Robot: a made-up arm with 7 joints.
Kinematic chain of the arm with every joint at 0, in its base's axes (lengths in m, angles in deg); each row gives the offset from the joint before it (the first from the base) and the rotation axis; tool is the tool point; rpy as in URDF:
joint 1: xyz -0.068 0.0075 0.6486 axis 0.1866 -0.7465 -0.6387
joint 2: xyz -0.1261 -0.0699 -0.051 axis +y
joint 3: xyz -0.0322 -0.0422 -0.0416 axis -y
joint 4: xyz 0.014 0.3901 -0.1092 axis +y
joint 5: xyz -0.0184 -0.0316 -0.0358 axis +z
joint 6: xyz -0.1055 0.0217 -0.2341 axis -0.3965 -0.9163 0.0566
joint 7: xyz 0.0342 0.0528 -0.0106 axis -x
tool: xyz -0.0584 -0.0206 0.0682 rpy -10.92 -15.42 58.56
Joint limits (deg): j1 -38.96..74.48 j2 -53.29..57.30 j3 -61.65..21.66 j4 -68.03..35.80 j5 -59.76..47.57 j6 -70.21..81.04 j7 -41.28..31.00
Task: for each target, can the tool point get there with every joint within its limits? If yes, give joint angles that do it. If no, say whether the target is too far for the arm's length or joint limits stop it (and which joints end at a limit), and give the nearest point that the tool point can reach.
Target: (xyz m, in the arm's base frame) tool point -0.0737 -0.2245 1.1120
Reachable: no: joint limits stop it (at a limit: joint 1, joint 2, joint 3, joint 4, joint 5, joint 6, joint 7) | nearest point 0.1171 -0.0948 0.9777 | short by 0.267 m
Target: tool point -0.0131 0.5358 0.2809
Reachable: yes | joints 64.84 28.15 -7.84 6.87 20.15 49.39 6.12
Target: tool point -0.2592 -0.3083 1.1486
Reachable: no: joint limits stop it (at a limit: joint 1, joint 2, joint 3, joint 5) | nearest point -0.4066 0.0215 1.0873 | short by 0.366 m
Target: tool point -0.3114 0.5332 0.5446
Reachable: yes | joints 46.99 40.68 -43.53 7.72 -3.19 0.82 9.13
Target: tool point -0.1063 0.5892 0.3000
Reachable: yes | joints 55.20 37.68 5.07 18.19 0.27 65.26 16.52
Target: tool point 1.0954 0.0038 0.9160
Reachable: no: too far | nearest point 0.5359 0.0848 0.7405 | short by 0.592 m
